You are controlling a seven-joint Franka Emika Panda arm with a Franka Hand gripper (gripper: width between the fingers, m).
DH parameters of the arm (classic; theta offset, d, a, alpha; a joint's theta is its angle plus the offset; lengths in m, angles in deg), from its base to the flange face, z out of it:
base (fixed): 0 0 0 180
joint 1: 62 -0.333 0 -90
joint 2: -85.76 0 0 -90
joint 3: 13.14 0.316 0.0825 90
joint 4: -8.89 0 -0.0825 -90
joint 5: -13 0.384 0 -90
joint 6: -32.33 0 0.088 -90
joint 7: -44.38 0.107 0 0
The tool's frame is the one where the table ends.
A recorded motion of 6 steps. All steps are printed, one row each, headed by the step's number.
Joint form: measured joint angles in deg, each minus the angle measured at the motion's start. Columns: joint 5, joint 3, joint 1, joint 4, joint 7, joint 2, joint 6.
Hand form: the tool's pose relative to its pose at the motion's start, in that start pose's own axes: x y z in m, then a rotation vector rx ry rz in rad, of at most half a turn. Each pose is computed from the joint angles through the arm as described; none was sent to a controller.
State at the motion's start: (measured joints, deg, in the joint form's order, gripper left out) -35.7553 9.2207 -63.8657 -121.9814 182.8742 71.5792 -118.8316
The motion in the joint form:
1: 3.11 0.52 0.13 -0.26 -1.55 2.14 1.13
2: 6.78 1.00 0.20 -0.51 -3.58 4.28 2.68
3: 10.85 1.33 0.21 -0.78 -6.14 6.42 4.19
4: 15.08 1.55 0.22 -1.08 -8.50 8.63 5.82
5: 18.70 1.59 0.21 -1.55 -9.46 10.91 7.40
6: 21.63 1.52 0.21 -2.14 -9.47 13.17 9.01
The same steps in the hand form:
1: 0.0037 -0.0047 -0.0147 0.0003 0.0031 0.0193
2: 0.0077 -0.0081 -0.0289 -0.0085 0.0059 0.0377
3: 0.0120 -0.0108 -0.0427 -0.0208 0.0034 0.0531
4: 0.0173 -0.0126 -0.0565 -0.0360 -0.0014 0.0748
5: 0.0232 -0.0126 -0.0694 -0.0494 -0.0033 0.1130
6: 0.0296 -0.0110 -0.0812 -0.0621 -0.0007 0.1585

